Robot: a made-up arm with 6 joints. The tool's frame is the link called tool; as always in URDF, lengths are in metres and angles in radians. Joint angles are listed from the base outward.
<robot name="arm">
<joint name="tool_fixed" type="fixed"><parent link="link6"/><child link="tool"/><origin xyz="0.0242 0.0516 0.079" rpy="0 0 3.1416"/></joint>
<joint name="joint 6" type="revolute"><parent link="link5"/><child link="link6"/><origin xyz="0.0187 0.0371 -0.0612"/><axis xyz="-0.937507 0.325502 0.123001"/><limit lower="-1.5" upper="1.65"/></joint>
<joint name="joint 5" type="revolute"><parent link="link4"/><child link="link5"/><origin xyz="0.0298 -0.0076 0.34"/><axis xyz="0 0 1"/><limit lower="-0.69" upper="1.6"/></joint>
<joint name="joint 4" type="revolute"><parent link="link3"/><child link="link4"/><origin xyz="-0.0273 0.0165 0.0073"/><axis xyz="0 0 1"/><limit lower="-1.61" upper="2.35"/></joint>
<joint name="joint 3" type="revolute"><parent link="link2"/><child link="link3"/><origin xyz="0.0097 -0.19 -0.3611"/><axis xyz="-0.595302 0.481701 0.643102"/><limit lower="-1.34" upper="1.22"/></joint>
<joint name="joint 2" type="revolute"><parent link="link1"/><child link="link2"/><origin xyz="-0.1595 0.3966 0.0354"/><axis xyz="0 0 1"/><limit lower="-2.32" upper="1.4"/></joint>
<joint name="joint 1" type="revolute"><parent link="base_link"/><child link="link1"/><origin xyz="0.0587 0.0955 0.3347"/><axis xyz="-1 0 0"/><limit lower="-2.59" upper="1.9"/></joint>
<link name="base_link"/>
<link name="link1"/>
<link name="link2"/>
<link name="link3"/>
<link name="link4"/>
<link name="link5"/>
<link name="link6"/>
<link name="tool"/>
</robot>
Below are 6 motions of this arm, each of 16 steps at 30 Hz.
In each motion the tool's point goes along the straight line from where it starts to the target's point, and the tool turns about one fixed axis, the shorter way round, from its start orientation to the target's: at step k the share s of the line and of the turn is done. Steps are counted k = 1, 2, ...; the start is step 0. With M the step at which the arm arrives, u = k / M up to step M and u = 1 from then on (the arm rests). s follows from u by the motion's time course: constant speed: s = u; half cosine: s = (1 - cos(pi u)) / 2; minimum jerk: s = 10 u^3 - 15 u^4 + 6 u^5.
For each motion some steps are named. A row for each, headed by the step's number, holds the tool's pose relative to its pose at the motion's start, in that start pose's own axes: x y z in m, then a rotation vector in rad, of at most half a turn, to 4 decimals.
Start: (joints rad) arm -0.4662 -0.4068 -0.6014 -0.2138 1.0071 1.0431
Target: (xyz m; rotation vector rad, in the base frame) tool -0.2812 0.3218 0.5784 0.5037 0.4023 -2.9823
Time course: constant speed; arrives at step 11
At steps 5, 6, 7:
5: 0.0106 0.0546 0.0468 -0.2997 0.1315 0.0463
6: 0.0127 0.0656 0.0561 -0.3597 0.1578 0.0556
7: 0.0148 0.0765 0.0655 -0.4196 0.1841 0.0648

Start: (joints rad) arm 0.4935 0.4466 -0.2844 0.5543 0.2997 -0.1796
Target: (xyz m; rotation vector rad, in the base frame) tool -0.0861 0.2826 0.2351 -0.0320 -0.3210 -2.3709
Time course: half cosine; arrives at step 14
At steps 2, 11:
2: 0.0020 0.0014 -0.0020 0.0074 0.0005 -0.0176
11: 0.0356 0.0247 -0.0355 0.1334 0.0086 -0.3162

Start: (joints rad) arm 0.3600 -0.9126 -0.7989 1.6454 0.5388 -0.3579
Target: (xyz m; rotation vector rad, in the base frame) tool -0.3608 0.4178 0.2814 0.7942 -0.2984 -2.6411
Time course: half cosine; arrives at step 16
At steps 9, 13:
9: 0.0014 0.0796 0.0354 0.0275 0.1052 -0.3003
13: 0.0021 0.1220 0.0542 0.0421 0.1613 -0.4602

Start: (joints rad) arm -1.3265 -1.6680 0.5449 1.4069 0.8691 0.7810
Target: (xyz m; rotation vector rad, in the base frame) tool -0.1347 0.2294 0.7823 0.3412 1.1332 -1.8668
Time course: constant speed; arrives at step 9
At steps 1, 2, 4, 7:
1: -0.0046 0.0079 -0.0034 -0.0353 -0.0191 -0.0130
2: -0.0092 0.0158 -0.0068 -0.0705 -0.0382 -0.0259
4: -0.0183 0.0317 -0.0136 -0.1411 -0.0764 -0.0518
7: -0.0321 0.0554 -0.0238 -0.2469 -0.1336 -0.0907

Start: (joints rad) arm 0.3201 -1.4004 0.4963 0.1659 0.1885 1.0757
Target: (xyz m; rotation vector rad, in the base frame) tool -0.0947 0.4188 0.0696 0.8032 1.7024 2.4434
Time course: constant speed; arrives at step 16
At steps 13, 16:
13: -0.0110 -0.0258 -0.0315 0.0768 0.4670 0.0615
16: -0.0136 -0.0317 -0.0387 0.0945 0.5748 0.0757

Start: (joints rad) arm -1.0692 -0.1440 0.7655 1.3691 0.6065 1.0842
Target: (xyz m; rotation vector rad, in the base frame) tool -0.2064 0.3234 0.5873 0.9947 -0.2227 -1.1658
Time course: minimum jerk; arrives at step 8
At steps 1, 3, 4, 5, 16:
1: -0.0006 -0.0003 -0.0003 -0.0035 -0.0047 -0.0042
3: -0.0101 -0.0050 -0.0047 -0.0601 -0.0803 -0.0718
4: -0.0184 -0.0090 -0.0086 -0.1092 -0.1459 -0.1304
5: -0.0266 -0.0131 -0.0125 -0.1583 -0.2114 -0.1891
16: -0.0367 -0.0181 -0.0172 -0.2184 -0.2917 -0.2608

